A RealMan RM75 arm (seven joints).
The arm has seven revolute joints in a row. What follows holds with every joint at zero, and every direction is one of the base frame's. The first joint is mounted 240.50 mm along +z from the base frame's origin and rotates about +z. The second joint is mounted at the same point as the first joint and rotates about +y. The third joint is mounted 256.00 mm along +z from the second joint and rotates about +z. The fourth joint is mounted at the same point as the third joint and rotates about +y. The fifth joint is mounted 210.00 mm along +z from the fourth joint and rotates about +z. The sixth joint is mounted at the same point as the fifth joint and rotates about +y. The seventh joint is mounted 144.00 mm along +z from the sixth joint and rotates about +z. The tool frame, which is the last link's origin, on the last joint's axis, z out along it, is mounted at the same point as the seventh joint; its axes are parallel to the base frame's.
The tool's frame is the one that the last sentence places.
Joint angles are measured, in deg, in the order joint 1, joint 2, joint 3, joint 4, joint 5, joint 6, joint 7. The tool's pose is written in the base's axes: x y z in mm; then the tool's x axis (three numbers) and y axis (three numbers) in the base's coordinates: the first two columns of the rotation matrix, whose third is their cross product. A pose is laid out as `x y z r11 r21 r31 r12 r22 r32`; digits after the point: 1 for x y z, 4 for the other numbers.
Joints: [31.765, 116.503, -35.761, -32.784, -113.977, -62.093, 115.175]
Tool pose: 318.1 381.3 26.4 0.2539 -0.6847 -0.6832 -0.9642 -0.2352 -0.1227
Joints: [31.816, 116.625, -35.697, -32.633, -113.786, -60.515, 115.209]
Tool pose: 320.4 383.2 26.8 0.2476 -0.6768 -0.6933 -0.9670 -0.2165 -0.1340
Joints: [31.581, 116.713, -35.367, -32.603, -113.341, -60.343, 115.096]
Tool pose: 321.9 382.5 27.5 0.2376 -0.6714 -0.7020 -0.9695 -0.2082 -0.1291
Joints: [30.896, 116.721, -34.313, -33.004, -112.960, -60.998, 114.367]
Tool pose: 325.4 379.4 31.5 0.2324 -0.6599 -0.7145 -0.9706 -0.2051 -0.1262
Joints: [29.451, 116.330, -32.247, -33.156, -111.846, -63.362, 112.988]
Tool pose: 332.4 371.2 39.7 0.2146 -0.6424 -0.7357 -0.9731 -0.2048 -0.1050
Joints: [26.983, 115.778, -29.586, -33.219, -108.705, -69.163, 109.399]
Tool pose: 337.2 355.3 51.0 0.2054 -0.6073 -0.7675 -0.9664 -0.2496 -0.0612
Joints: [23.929, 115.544, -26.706, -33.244, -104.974, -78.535, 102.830]
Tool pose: 335.7 331.5 61.0 0.2382 -0.5495 -0.8008 -0.9310 -0.3640 -0.0271
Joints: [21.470, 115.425, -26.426, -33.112, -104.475, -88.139, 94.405]
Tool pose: 329.3 305.3 59.4 0.3484 -0.5075 -0.7881 -0.8528 -0.5206 -0.0418
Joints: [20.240, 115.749, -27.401, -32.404, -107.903, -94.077, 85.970]
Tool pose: 325.4 283.5 44.9 0.4749 -0.4859 -0.7338 -0.7612 -0.6452 -0.0654
